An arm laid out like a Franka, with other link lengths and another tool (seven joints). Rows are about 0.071 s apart.
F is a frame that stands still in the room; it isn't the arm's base.
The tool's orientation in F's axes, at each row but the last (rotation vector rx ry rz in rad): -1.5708, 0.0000, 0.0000; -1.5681, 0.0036, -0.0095; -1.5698, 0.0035, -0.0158; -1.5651, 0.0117, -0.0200; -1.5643, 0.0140, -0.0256; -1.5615, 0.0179, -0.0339; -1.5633, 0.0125, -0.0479
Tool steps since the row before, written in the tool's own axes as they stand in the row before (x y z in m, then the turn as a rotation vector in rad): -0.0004, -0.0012, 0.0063, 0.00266, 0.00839, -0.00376; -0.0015, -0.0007, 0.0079, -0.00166, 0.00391, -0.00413; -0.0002, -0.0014, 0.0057, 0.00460, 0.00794, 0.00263; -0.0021, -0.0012, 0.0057, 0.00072, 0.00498, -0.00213; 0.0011, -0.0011, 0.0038, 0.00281, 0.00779, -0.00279; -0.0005, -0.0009, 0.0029, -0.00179, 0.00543, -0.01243; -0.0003, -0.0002, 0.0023, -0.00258, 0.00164, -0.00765
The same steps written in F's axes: -0.0004, 0.0063, 0.0012, 0.00266, -0.00376, -0.00839; -0.0014, 0.0079, 0.0007, -0.00168, -0.00411, -0.00393; -0.0001, 0.0057, 0.0014, 0.00469, 0.00258, -0.00790; -0.0020, 0.0057, 0.0012, 0.00070, -0.00212, -0.00499; 0.0012, 0.0038, 0.0011, 0.00280, -0.00281, -0.00779; -0.0004, 0.0029, 0.0009, -0.00214, -0.01231, -0.00556; -0.0002, 0.0023, 0.0002, -0.00283, -0.00753, -0.00176
